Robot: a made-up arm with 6 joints. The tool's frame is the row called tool.
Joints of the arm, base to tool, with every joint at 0 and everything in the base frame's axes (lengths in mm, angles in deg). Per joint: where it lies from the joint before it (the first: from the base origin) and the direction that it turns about. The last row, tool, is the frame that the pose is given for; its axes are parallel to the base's.
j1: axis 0 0 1 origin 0 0 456
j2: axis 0 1 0 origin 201 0 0
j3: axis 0 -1 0 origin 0 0 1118
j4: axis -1 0 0 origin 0 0 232
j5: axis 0 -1 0 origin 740 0 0
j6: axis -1 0 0 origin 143 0 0
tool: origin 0 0 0
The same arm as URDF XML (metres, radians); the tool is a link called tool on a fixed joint. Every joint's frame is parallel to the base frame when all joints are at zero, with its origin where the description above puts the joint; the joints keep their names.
<robot name="arm">
  <joint name="tool_joint" type="fixed">
    <parent link="link6"/>
    <child link="tool"/>
    <origin xyz="0 0 0"/>
  </joint>
  <joint name="j6" type="continuous">
    <parent link="link5"/>
    <child link="link6"/>
    <origin xyz="0.143 0 0"/>
    <axis xyz="-1 0 0"/>
  </joint>
  <joint name="j5" type="continuous">
    <parent link="link4"/>
    <child link="link5"/>
    <origin xyz="0.74 0 0"/>
    <axis xyz="0 -1 0"/>
  </joint>
  <joint name="j4" type="continuous">
    <parent link="link3"/>
    <child link="link4"/>
    <origin xyz="0 0 0.232"/>
    <axis xyz="-1 0 0"/>
  </joint>
  <joint name="j3" type="continuous">
    <parent link="link2"/>
    <child link="link3"/>
    <origin xyz="0 0 1.118"/>
    <axis xyz="0 -1 0"/>
  </joint>
  <joint name="j2" type="continuous">
    <parent link="link1"/>
    <child link="link2"/>
    <origin xyz="0.201 0 0"/>
    <axis xyz="0 1 0"/>
  </joint>
  <joint name="j1" type="continuous">
    <parent link="base"/>
    <child link="link1"/>
    <origin xyz="0 0 0.456"/>
    <axis xyz="0 0 1"/>
  </joint>
  <link name="base"/>
  <link name="link1"/>
  <link name="link2"/>
  <link name="link3"/>
  <link name="link4"/>
  <link name="link5"/>
  <link name="link6"/>
  <link name="tool"/>
</robot>

